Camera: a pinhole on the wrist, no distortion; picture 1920 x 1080 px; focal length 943.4 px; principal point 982.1 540.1 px. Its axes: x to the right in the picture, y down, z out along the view. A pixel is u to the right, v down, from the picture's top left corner.
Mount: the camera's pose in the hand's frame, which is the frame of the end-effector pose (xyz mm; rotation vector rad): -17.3 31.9 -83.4 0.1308 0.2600 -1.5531
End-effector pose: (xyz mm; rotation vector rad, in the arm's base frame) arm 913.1 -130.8 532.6 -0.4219 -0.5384 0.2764
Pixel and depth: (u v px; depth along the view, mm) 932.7 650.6 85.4
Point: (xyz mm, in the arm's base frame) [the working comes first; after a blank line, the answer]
In the camera's frame: -4.5 10.0 85.4

911.0 -117.6 525.0
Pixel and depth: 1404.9 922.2 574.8
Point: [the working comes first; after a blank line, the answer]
In the camera's frame: 257.6 232.8 574.8

966.9 -226.2 1110.6
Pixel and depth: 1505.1 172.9 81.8
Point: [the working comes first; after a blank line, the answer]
In the camera's frame: 45.3 -31.8 81.8

889.9 -178.9 519.0
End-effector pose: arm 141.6 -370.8 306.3 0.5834 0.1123 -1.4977
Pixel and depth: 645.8 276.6 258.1
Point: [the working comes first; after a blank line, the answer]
In the camera's frame: -92.0 -72.1 258.1

134.3 -395.2 518.1
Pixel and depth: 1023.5 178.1 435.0
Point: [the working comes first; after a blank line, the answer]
In the camera's frame: 19.1 -166.9 435.0

-61.8 -382.2 636.5
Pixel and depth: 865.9 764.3 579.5
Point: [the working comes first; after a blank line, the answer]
In the camera's frame: -71.4 137.7 579.5

-15.0 -728.1 638.8
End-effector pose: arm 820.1 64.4 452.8 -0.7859 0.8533 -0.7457
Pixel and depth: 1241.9 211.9 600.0
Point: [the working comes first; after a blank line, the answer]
In the camera's frame: 165.2 -208.7 600.0

1076.1 204.6 949.7
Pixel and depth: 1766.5 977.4 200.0
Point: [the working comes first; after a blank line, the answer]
In the camera's frame: 166.3 92.7 200.0

870.6 -80.8 593.1
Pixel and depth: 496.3 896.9 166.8
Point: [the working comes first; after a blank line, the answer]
In the camera's frame: -85.9 63.1 166.8

945.9 80.5 409.1
